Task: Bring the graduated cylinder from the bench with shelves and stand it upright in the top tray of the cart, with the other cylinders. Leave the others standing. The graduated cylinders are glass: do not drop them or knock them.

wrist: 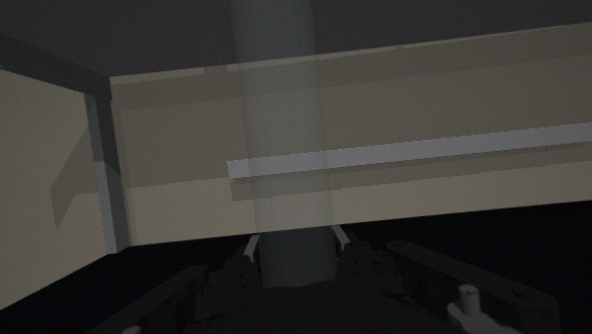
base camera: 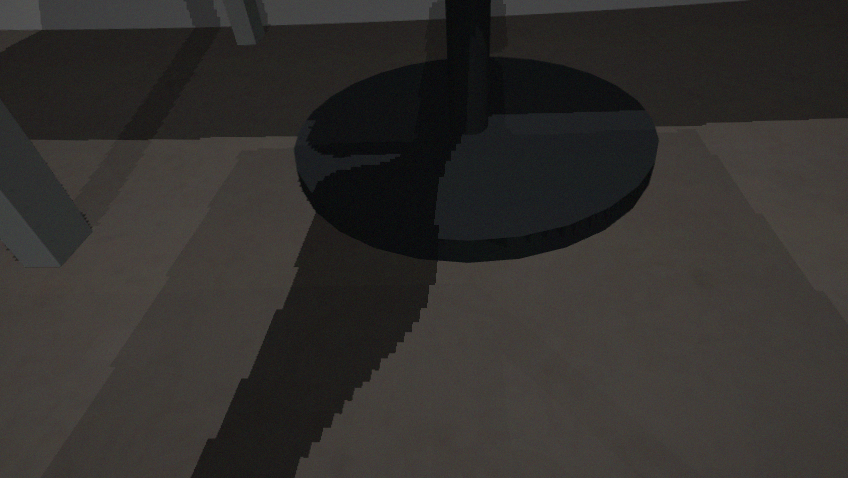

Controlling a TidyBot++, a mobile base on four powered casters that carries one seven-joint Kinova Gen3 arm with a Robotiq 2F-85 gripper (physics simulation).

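Frame: origin at the arm's base, x ahead, y left, z up, level; millimetres.
Where they show: gripper, fingertip midpoint: (wrist: 297, 245).
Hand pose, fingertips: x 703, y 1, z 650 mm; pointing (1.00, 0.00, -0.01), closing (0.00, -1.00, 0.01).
After its pixels a point has its place.
The graduated cylinder (wrist: 287, 120) @[x 660, y -1, z 725 mm] is a clear, pale glass tube that stands roughly upright in the middle of the wrist view, its upper end beyond the top edge. My gripper (wrist: 297, 245) @[x 703, y 1, z 650 mm] is shut on the graduated cylinder, with one fingertip against each side low in the view. The cylinder's foot is hidden behind the gripper body. The cart, its top tray and the other cylinders do not show in either view.
In the wrist view, a grey shelf post (wrist: 111, 175) @[x 1183, y 440, z 706 mm] stands left of the cylinder, a dark shelf underside (wrist: 150, 35) spans above, and a pale rail (wrist: 450, 145) @[x 1147, y -387, z 692 mm] runs behind. In the base view, a round black pedestal base (base camera: 546, 184) stands ahead, with a grey leg (base camera: 41, 195) @[x 515, y 418, z -326 mm] at left.
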